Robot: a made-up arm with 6 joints.
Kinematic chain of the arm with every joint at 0, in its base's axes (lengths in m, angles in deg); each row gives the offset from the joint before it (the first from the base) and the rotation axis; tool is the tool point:
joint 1: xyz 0 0 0.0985 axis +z
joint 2: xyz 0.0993 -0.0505 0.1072 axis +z
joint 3: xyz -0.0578 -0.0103 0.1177 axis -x
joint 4: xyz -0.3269 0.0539 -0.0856 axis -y
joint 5: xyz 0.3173 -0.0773 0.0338 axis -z
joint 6: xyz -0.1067 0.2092 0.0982 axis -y
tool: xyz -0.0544 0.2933 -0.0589
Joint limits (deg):
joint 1: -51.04..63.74
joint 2: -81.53..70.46
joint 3: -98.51..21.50
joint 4: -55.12..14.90
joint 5: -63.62..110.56
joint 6: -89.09..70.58
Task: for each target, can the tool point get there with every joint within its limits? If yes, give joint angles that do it. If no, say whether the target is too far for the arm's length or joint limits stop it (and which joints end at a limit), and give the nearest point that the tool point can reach.
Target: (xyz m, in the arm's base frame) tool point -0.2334 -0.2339 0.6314
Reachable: yes | joints 3.63 18.77 -74.22 -35.16 -34.99 -74.73
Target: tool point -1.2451 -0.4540 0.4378
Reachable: no: joint limits stop it (at a limit: joint 1, joint 4, joint 5, joint 6) | nearest point -0.5890 -0.2755 0.3725 | short by 0.683 m
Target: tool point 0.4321 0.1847 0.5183
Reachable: yes | joints -35.07 -39.12 -24.80 -21.35 4.82 -57.42
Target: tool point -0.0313 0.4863 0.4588
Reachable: yes | joints 12.23 -54.42 -31.73 8.98 -36.72 53.85
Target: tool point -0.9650 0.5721 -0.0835
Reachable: no: joint limits stop it (at a limit: joint 1, joint 4, joint 5) | nearest point -0.5456 0.3710 0.0769 | short by 0.492 m
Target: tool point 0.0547 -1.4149 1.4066
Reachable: no: too far | nearest point 0.2220 -0.6030 0.6945 | short by 1.093 m
